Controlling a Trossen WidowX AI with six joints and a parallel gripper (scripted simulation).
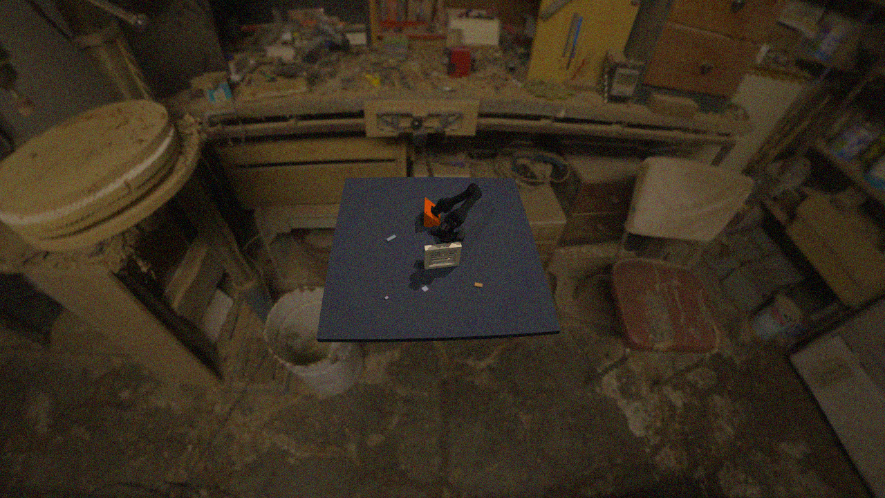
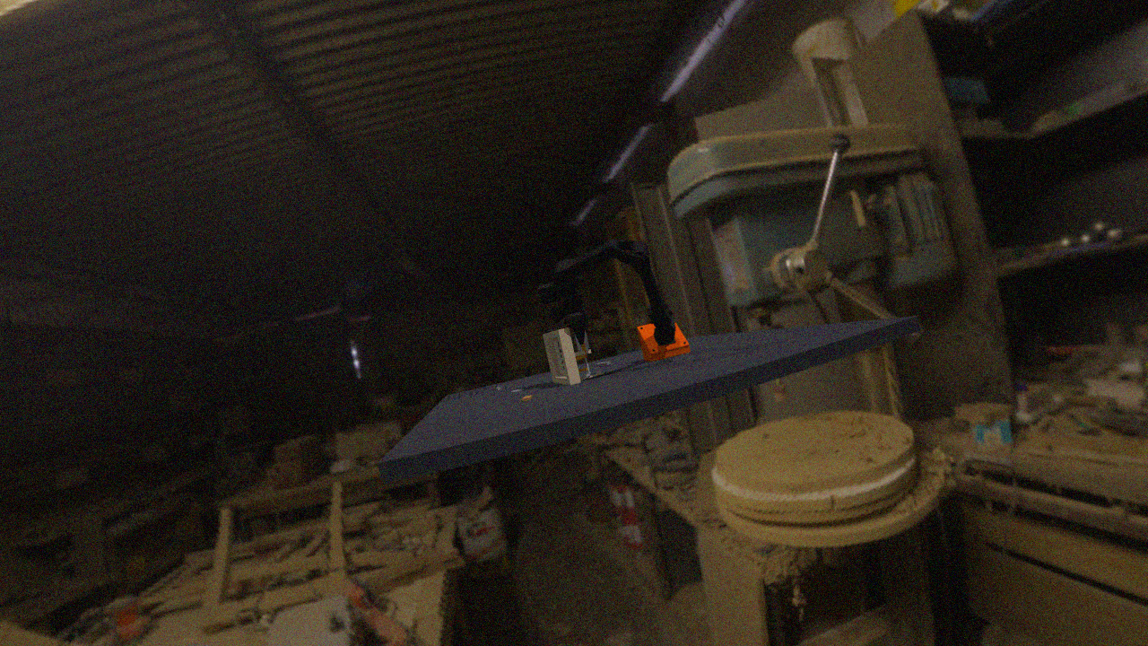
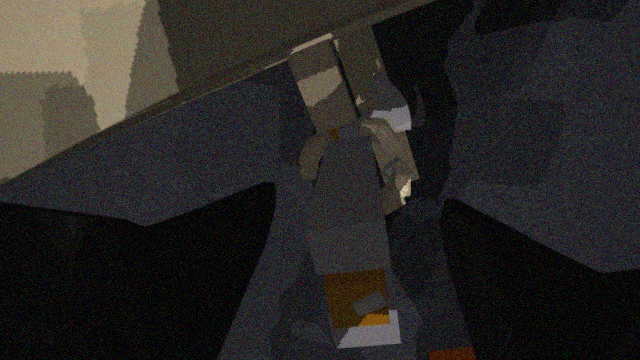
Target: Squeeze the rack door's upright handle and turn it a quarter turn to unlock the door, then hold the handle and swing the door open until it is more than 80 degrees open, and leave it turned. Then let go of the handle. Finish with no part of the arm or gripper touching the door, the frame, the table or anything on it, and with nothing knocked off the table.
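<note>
Right now my gripper tip is 10 mm to the left of the upright handle and 20 mm above it.
</note>
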